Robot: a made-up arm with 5 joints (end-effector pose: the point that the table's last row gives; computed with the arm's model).
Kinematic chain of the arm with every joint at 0, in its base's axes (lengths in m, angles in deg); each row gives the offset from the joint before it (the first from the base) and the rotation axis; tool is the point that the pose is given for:
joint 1: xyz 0 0 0.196 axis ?
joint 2: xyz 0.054 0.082 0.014 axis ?
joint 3: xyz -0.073 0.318 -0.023 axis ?
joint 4: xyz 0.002 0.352 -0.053 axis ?
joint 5: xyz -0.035 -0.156 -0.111 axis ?
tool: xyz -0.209 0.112 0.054
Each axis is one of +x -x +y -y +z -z.
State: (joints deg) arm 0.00 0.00 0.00 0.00 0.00
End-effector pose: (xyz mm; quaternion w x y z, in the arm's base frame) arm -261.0 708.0 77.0 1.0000 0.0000 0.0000 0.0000
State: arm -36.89 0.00 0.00 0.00 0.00
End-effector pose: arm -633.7 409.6 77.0 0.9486 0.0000 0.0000 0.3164
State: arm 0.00 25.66 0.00 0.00 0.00
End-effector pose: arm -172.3 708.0 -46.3 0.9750 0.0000 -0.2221 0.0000
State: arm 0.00 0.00 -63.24 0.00 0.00
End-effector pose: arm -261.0 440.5 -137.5 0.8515 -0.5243 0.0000 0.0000
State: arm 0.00 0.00 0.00 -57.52 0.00
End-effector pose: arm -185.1 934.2 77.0 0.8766 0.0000 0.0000 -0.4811
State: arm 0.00 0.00 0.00 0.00 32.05
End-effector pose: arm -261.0 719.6 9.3 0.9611 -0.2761 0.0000 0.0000
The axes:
joint 1: -z
joint 2: -y
joint 3: +x
joint 4: +z
joint 5: -x

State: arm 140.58 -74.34 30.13 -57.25 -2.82
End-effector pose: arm 474.0 -791.6 484.8 0.2876 -0.5356 -0.2800 0.7429
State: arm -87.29 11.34 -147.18 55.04 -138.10
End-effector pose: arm -331.9 66.9 300.1 0.9137 -0.1566 0.1155 0.3568
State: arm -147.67 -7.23 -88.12 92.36 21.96
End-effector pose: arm -139.2 -205.2 77.2 0.5106 0.5486 0.3909 -0.5344
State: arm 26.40 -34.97 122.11 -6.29 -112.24
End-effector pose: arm 42.9 423.4 513.2 0.4977 -0.7786 0.3187 0.2109
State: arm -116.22 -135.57 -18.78 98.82 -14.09
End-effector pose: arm -408.3 -272.2 292.7 0.2300 0.2291 -0.9248 -0.1983
